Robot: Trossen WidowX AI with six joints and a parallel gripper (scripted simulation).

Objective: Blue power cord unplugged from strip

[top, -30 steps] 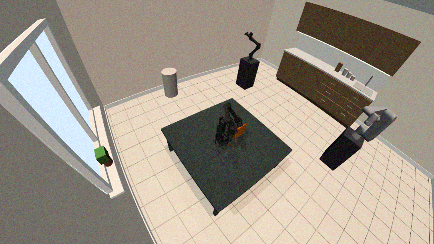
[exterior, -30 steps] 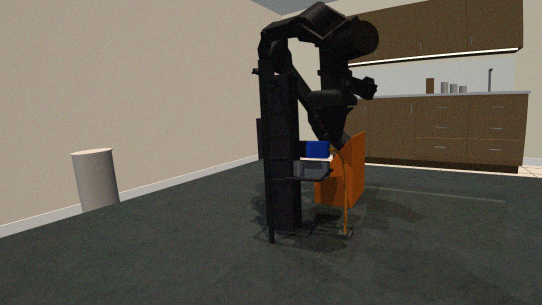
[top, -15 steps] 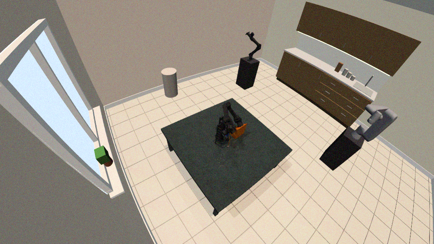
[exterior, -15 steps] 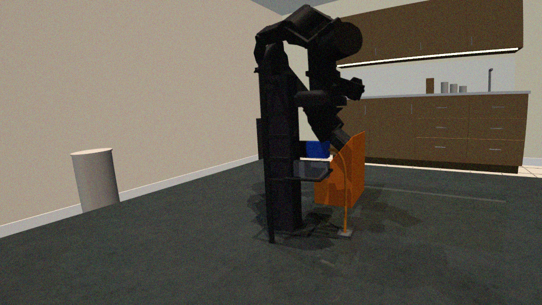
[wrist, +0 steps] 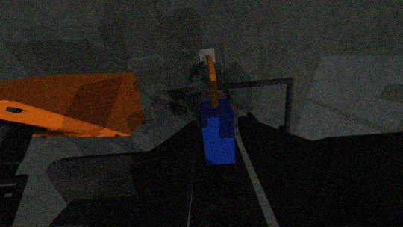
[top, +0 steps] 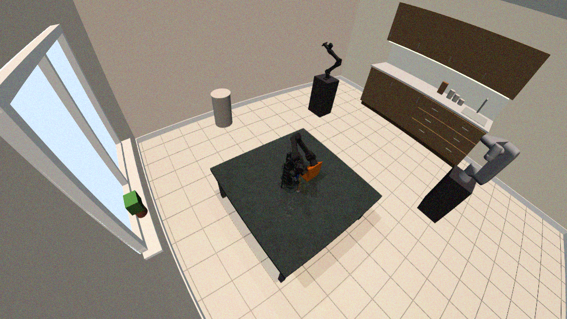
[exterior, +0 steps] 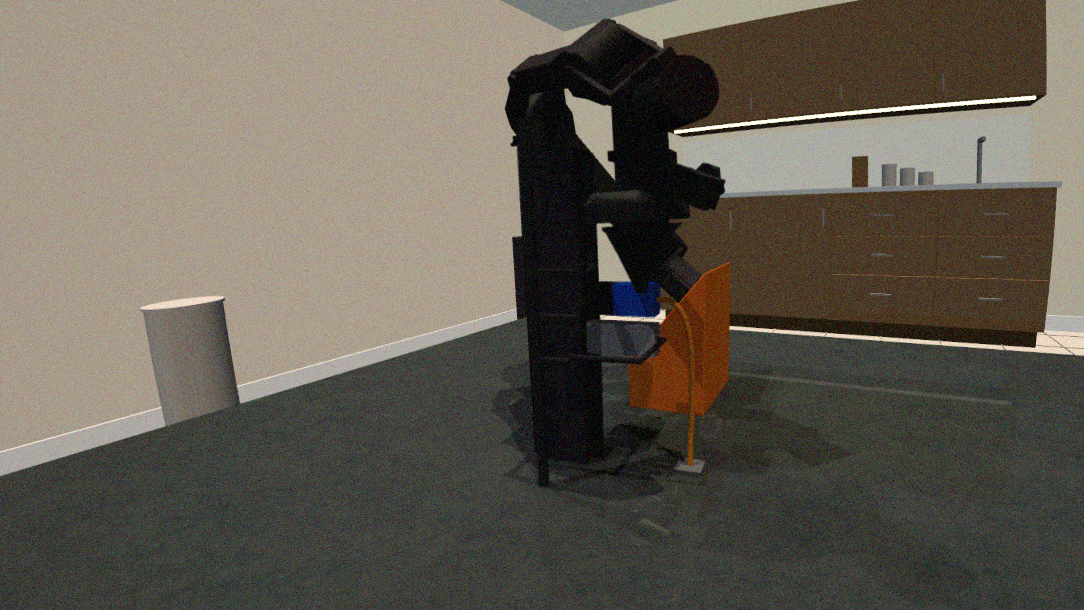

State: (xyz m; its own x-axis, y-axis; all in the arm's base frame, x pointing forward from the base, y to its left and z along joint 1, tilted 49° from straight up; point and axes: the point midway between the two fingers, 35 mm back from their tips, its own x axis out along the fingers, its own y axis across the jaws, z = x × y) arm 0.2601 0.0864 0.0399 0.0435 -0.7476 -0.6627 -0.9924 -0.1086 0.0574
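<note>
The blue plug lies 1 cm ahead of my gripper tip and 3 cm to the right of it.
</note>
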